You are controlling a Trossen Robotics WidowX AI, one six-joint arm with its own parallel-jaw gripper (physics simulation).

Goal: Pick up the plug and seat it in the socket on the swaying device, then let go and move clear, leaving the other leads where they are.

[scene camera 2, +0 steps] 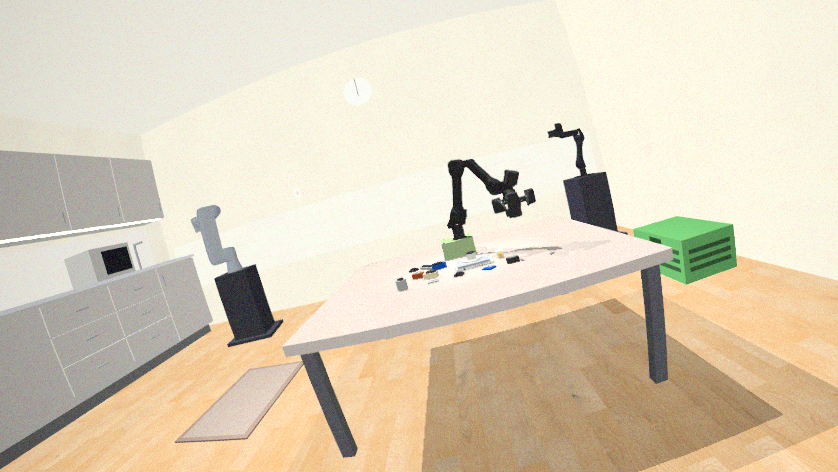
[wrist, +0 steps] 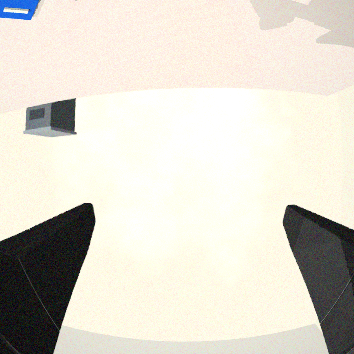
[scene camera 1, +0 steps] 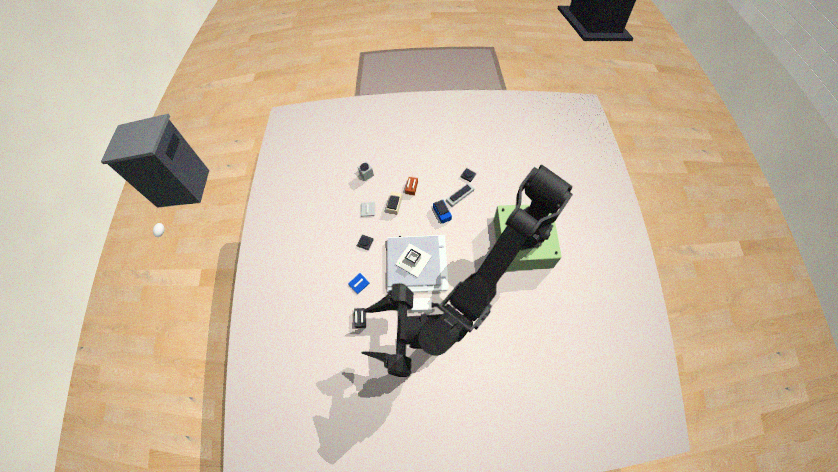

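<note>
The device has a grey plate (scene camera 1: pixel 433 275) over a white frame. On it, a cream tile (scene camera 1: pixel 404 266) carries a dark-rimmed square socket (scene camera 1: pixel 412 256); it looks turned relative to the frame. Which small piece is the plug I cannot tell. A small yellow piece (scene camera 2: pixel 500 254) lies beside the device in scene camera 2; the arm hides it in scene camera 1. My gripper (scene camera 1: pixel 364 331) (scene camera 2: pixel 513 202) (wrist: pixel 192 214) is open and empty, high above the table, fingers pointing outward. In scene camera 1 one fingertip appears beside a black block with white stripes (scene camera 1: pixel 359 318) (scene camera 2: pixel 512 259).
A blue piece (scene camera 1: pixel 358 283) (scene camera 2: pixel 489 267) (wrist: pixel 17 9), a black square (scene camera 1: pixel 364 242), a pale piece (scene camera 1: pixel 367 209), a tan block (scene camera 1: pixel 392 203), an orange block (scene camera 1: pixel 411 185), a blue block (scene camera 1: pixel 441 211), a grey bar (scene camera 1: pixel 460 194) and a grey knobbed block (scene camera 1: pixel 365 170) lie around the device.
</note>
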